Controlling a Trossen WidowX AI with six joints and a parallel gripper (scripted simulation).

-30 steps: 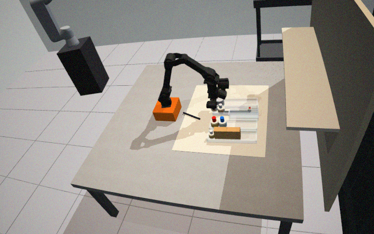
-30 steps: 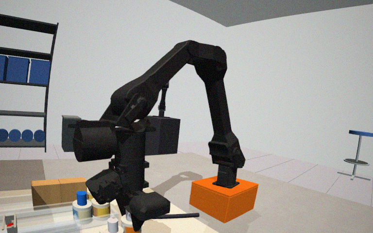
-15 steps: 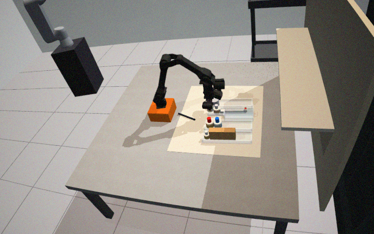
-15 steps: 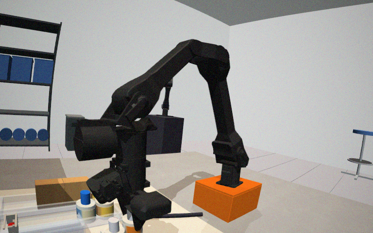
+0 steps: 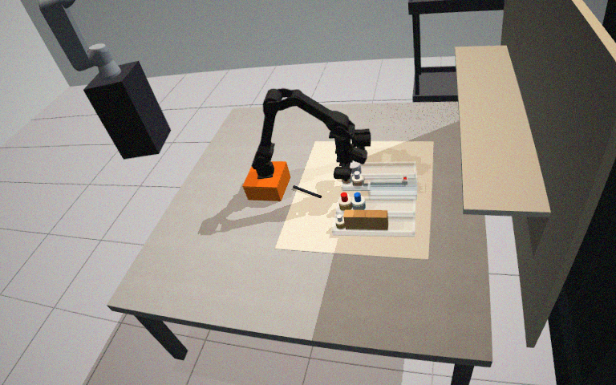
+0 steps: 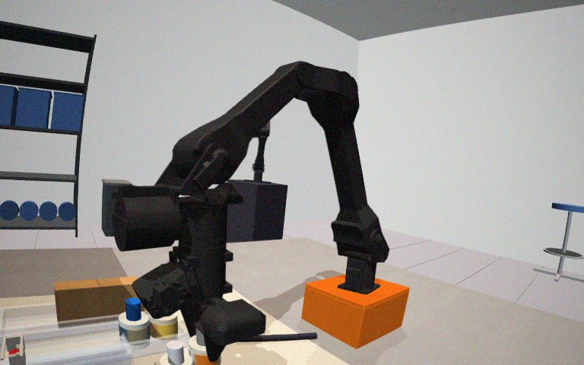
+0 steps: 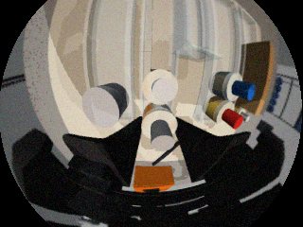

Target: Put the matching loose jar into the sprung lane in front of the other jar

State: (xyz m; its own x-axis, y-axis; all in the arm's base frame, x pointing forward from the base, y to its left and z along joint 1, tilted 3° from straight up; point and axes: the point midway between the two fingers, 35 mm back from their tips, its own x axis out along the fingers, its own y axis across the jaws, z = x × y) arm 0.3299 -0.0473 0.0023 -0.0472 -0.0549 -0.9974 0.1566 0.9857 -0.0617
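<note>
The grey-topped cylinder lies 3 cm ahead of my gripper tip, 8 cm to the left of it and 2 cm below it. Also, from my gripper tip: black rod 17 cm behind, 1 cm to the right, 4 cm below; clear sprung lane 15 cm ahead, 5 cm to the right, 3 cm below; small jar 3 cm behind, 22 cm to the right, 2 cm below.
</note>
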